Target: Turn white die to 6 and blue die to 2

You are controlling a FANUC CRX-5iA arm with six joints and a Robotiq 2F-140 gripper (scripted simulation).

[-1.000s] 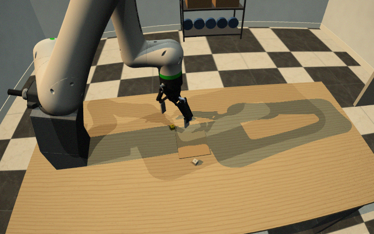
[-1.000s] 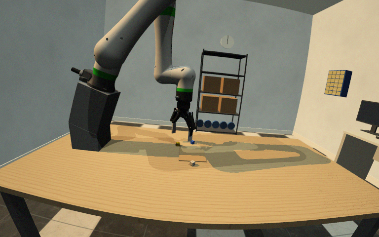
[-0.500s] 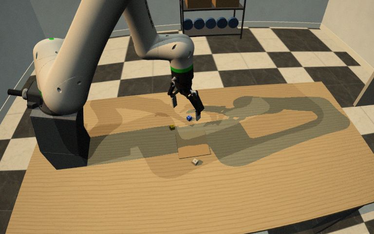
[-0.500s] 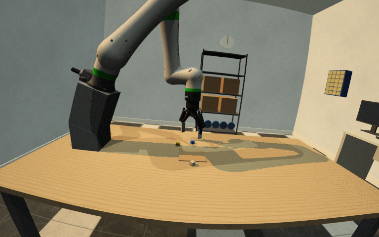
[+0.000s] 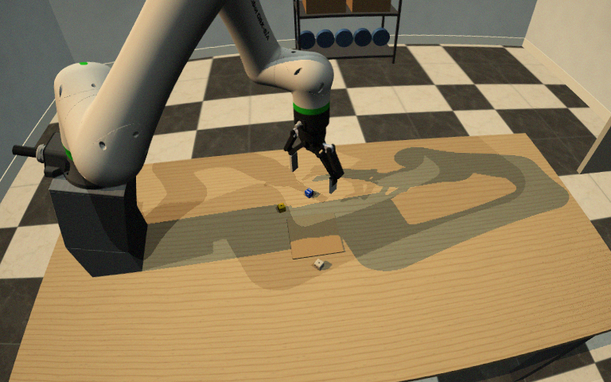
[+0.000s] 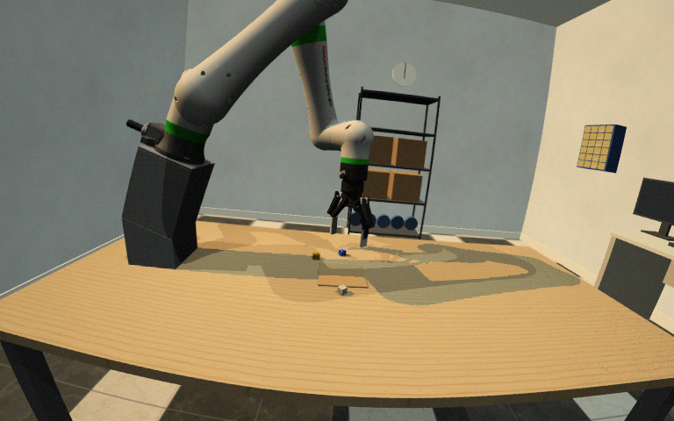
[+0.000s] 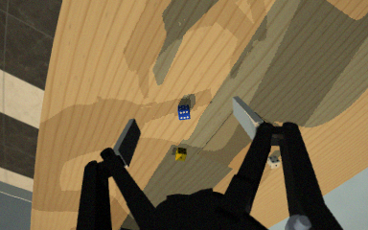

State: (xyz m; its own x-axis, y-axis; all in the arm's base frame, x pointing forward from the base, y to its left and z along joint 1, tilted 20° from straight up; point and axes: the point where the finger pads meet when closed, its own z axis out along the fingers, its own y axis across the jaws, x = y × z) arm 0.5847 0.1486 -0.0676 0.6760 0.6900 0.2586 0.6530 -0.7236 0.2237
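Right now the blue die is 1 cm behind my hand, 1 cm to the right of it and 5 cm below it. From my hand the other things lie so: white die (2 cm behind, 27 cm to the right, 5 cm below); then tan mat (2 cm behind, 16 cm to the right, 6 cm below); then yellow die (10 cm behind, 6 cm to the right, 5 cm below).
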